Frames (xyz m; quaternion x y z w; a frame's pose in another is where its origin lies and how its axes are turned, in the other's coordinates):
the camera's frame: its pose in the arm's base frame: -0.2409 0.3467 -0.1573 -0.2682 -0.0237 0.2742 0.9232
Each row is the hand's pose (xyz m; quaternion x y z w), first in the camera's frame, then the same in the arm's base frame.
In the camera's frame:
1: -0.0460 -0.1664 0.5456 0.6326 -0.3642 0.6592 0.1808
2: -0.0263 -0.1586 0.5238 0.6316 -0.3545 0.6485 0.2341
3: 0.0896 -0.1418 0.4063 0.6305 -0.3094 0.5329 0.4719
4: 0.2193 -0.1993 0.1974 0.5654 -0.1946 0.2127 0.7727
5: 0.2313 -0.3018 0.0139 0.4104 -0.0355 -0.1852 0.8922
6: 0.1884 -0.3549 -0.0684 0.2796 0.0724 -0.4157 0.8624
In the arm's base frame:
1: -0.3019 0.4685 0.3985 0.6198 0.0097 0.7708 0.1472
2: -0.2849 0.4737 0.3739 0.6022 0.0143 0.7730 0.1993
3: -0.1724 0.4891 0.2529 0.5277 0.0190 0.7193 0.4513
4: 0.0059 0.4151 0.0901 0.3631 0.0141 0.4739 0.8021
5: 0.1017 0.2605 -0.0159 0.1537 0.0089 0.0929 0.9837
6: 0.1072 0.1610 -0.0549 0.0168 0.0116 -0.1601 0.9869

